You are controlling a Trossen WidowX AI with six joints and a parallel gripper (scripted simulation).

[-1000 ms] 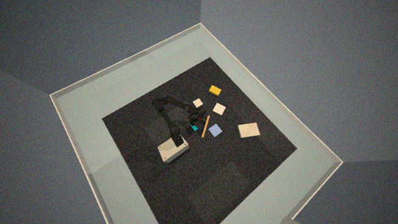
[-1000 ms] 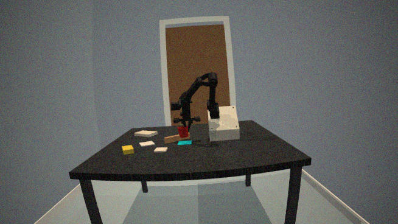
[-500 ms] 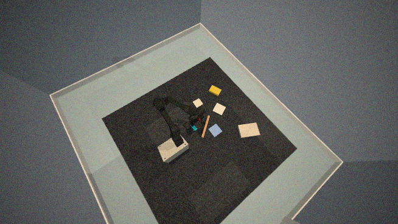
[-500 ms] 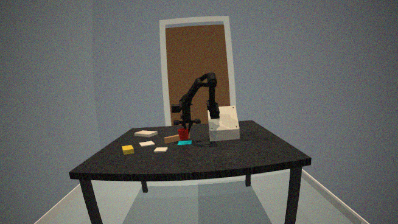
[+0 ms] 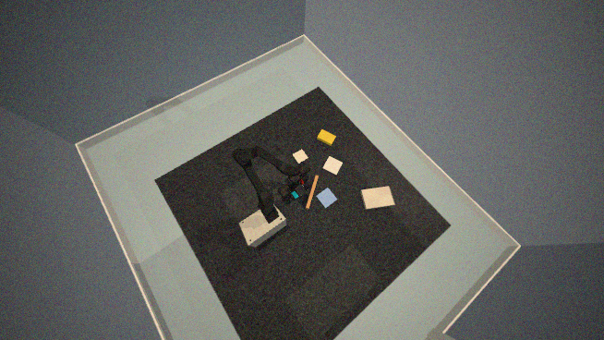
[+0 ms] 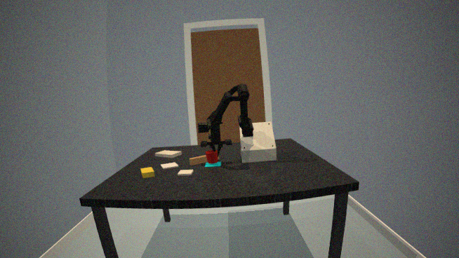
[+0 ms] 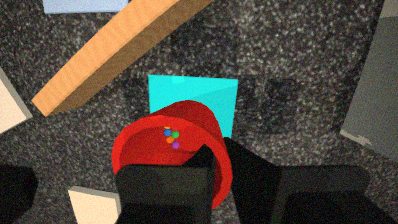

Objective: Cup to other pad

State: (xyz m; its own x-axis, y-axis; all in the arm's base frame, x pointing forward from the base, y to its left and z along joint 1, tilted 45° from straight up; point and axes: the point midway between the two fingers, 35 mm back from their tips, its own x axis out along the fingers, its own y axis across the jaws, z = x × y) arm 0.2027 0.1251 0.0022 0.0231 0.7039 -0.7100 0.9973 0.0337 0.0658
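Now: gripper tip 60 mm above the cyan pad and 30 mm short of it. Also, from my gripper tip: orange bar: 90 mm ahead, 80 mm to the right, 40 mm below; red cup: 30 mm ahead; light blue pad: 160 mm to the right, 140 mm ahead, 60 mm below.
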